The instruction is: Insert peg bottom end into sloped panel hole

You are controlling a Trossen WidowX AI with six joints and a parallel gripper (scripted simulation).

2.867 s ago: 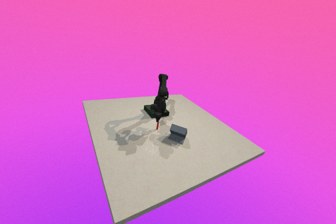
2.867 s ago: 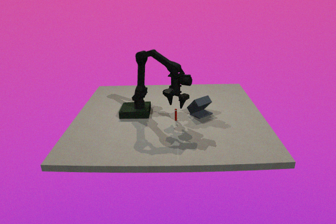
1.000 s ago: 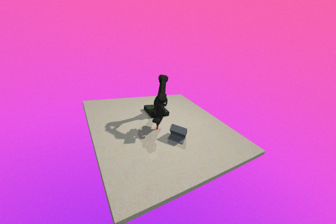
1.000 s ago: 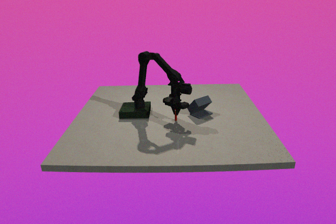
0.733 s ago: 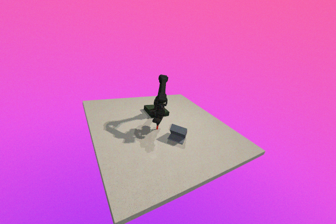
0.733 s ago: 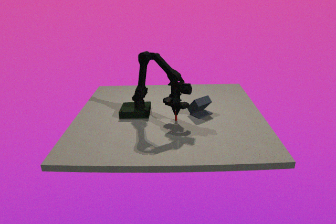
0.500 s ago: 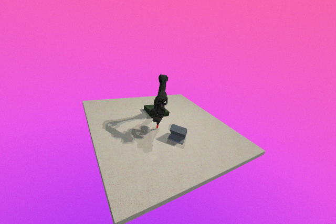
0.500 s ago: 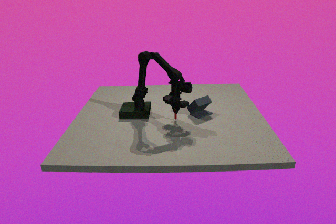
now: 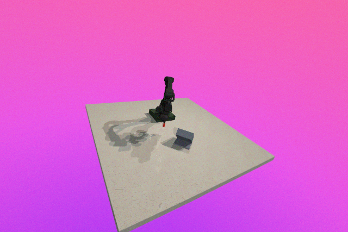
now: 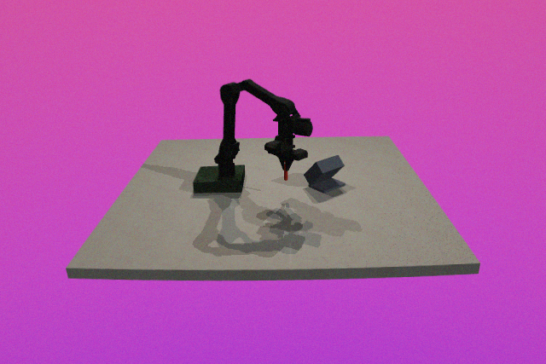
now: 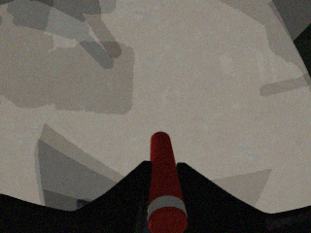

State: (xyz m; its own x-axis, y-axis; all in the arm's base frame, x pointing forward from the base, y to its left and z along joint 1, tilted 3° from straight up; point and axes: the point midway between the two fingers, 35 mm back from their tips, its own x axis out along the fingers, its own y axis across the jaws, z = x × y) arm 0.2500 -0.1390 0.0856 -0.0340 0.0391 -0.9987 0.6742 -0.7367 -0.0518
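My gripper tip is 170 mm short of the sloped panel, 100 mm to the right of it and 50 mm above it. Round my gripper tip: red peg (20 mm above).
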